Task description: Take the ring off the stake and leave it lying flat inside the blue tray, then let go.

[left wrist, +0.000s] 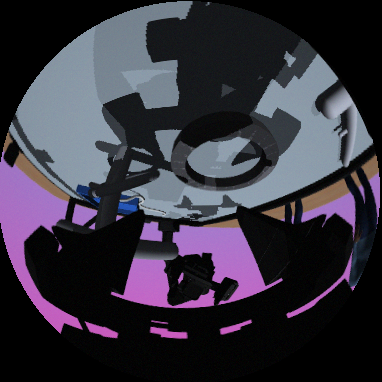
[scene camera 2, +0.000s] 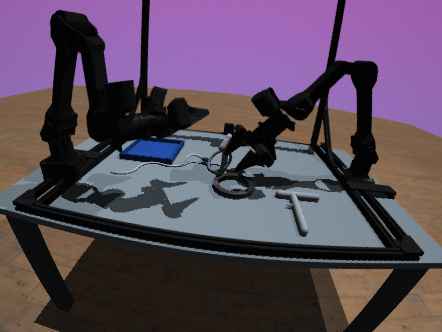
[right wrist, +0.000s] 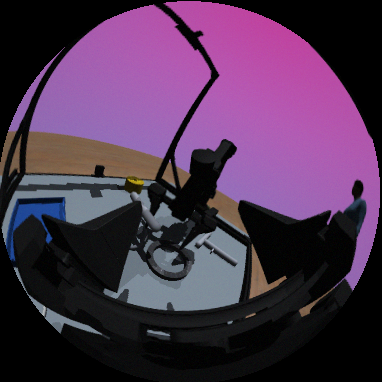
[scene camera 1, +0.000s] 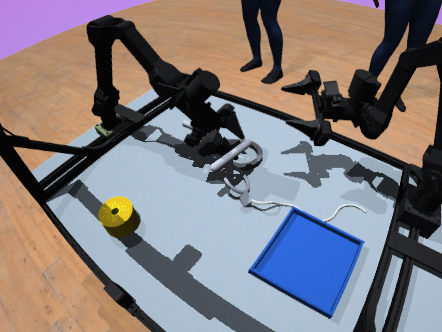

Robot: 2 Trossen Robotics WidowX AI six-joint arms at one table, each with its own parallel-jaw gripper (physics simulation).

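Where they show: left gripper, fingertip midpoint: (left wrist: 190,212) (scene camera 2: 229,162) (right wrist: 162,238); right gripper, fingertip midpoint: (left wrist: 193,295) (scene camera 2: 200,116) (right wrist: 191,205) (scene camera 1: 283,104); left arm's base, origin of the base link: (scene camera 2: 358,173) (right wrist: 201,202) (scene camera 1: 111,123); right arm's base, origin of the base link: (left wrist: 167,230) (scene camera 2: 62,156) (scene camera 1: 424,202).
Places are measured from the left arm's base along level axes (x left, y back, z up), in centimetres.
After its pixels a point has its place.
The grey stake (scene camera 1: 231,155) @[x 6.7, y -50.3, z 7.6 cm] (scene camera 2: 226,143) @[x 10.7, y -49.2, z 7.5 cm] (left wrist: 107,210) @[x 6.8, y -48.7, z 3.9 cm] (right wrist: 145,212) @[x 9.7, y -50.5, z 7.7 cm] stands up with a crossbar on top. A grey ring (scene camera 1: 247,185) @[x 8.6, y -53.8, z -2.3 cm] (scene camera 2: 209,161) @[x 6.0, y -54.7, z -1.4 cm] (left wrist: 147,177) @[x 9.8, y -47.5, z 0.6 cm] hangs tilted around its post, low down, with a white cord (scene camera 1: 345,206) @[x 18.8, y -78.0, z -2.8 cm] (scene camera 2: 142,163) @[x 13.0, y -75.9, z -2.7 cm] trailing from it. The blue tray (scene camera 1: 307,255) @[x 0.9, y -76.4, z -2.6 cm] (scene camera 2: 152,151) @[x 2.0, y -77.3, z -2.6 cm] (right wrist: 27,217) is empty. My left gripper (scene camera 1: 231,145) @[x 14.1, y -47.3, z 3.0 cm] (scene camera 2: 232,161) @[x 14.1, y -47.3, z 3.0 cm] (left wrist: 190,212) @[x 14.1, y -47.3, z 3.0 cm] is open and empty, close beside the stake. My right gripper (scene camera 1: 285,105) @[x 20.0, y -55.5, z 17.1 cm] is open and empty, high over the table's far side in scene camera 1.
A larger dark grey ring (scene camera 2: 234,194) @[x 23.0, y -44.4, z -1.9 cm] (left wrist: 180,172) @[x 13.4, y -48.7, z -1.7 cm] (right wrist: 172,275) @[x 21.4, y -48.8, z -1.7 cm] lies flat beside the stake. A second T-shaped grey piece (scene camera 2: 301,217) @[x 29.9, y -27.4, z -1.3 cm] (left wrist: 337,102) (right wrist: 220,251) @[x 26.5, y -28.1, z -1.5 cm] lies on the table. A yellow cylinder (scene camera 1: 115,212) @[x -20.1, y -35.6, z 0.1 cm] (right wrist: 134,184) @[x -16.1, y -38.5, z 1.2 cm] stands at the left in scene camera 1.
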